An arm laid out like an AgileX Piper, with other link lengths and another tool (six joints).
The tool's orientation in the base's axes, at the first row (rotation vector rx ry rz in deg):
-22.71, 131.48, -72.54
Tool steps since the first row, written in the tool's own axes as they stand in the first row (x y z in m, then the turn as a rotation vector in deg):
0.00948, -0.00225, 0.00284, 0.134, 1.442, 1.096
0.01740, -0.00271, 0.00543, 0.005, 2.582, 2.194
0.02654, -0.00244, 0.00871, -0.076, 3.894, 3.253
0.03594, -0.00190, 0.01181, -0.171, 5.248, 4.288
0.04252, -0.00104, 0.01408, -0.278, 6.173, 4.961
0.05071, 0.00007, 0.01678, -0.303, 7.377, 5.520
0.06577, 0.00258, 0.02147, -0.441, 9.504, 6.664
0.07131, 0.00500, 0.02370, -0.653, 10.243, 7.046
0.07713, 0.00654, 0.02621, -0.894, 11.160, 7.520
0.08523, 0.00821, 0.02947, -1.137, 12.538, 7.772
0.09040, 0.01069, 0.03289, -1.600, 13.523, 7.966
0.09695, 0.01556, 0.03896, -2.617, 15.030, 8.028
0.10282, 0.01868, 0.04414, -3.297, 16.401, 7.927
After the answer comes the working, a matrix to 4 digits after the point.
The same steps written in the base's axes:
-0.00638, -0.00764, -0.00197, 0.456, -0.076, -1.756
-0.01162, -0.01343, -0.00492, 1.139, -0.190, -3.186
-0.01752, -0.01990, -0.00914, 1.757, -0.208, -4.756
-0.02374, -0.02621, -0.01357, 2.373, -0.180, -6.348
-0.02805, -0.03045, -0.01713, 2.811, -0.118, -7.408
-0.03348, -0.03561, -0.02153, 3.113, 0.135, -8.676
-0.04363, -0.04466, -0.02991, 3.811, 0.514, -10.961
-0.04712, -0.04756, -0.03449, 4.183, 0.734, -11.703
-0.05067, -0.05125, -0.03853, 4.625, 0.996, -12.630
-0.05574, -0.05647, -0.04364, 4.941, 1.660, -13.847
-0.05827, -0.06001, -0.04870, 5.417, 2.261, -14.644
-0.06057, -0.06480, -0.05738, 6.276, 3.490, -15.672
-0.06274, -0.06957, -0.06398, 6.767, 4.605, -16.604

The tool's axes in the first row as the columns of a matrix, in the base's axes (rounded; the answer above uses it unrounded):
-0.8398, -0.0184, 0.5426
-0.4688, 0.5286, -0.7077
-0.2737, -0.8487, -0.4525

